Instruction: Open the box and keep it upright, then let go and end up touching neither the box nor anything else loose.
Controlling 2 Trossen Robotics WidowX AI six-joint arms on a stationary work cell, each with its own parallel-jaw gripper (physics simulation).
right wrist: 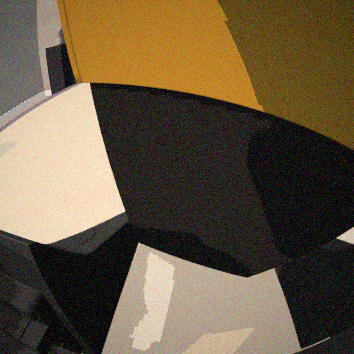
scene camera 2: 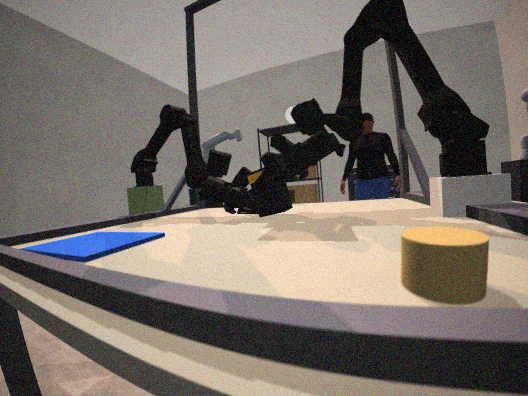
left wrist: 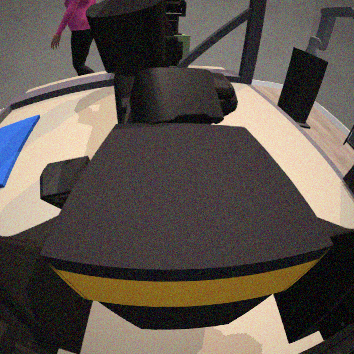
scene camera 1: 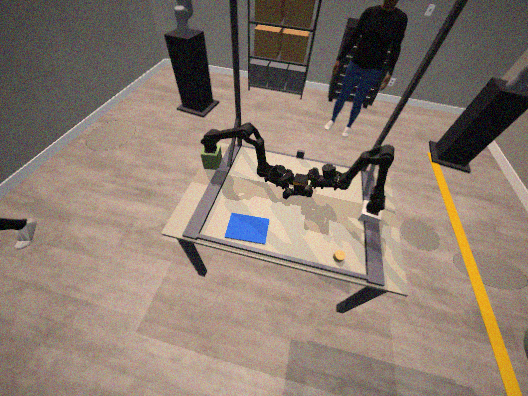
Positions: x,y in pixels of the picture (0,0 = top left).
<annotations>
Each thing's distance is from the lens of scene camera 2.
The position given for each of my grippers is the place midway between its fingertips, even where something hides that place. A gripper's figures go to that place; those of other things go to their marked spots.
my left gripper [scene camera 2: 262,184]: 0.56 m
my right gripper [scene camera 2: 272,211]: 0.56 m
flat blue mat [scene camera 2: 84,248]: 0.40 m
yellow cylinder [scene camera 2: 449,265]: 0.15 m
The marked spots on the flat blue mat and the yellow cylinder are 0.42 m apart.
</annotations>
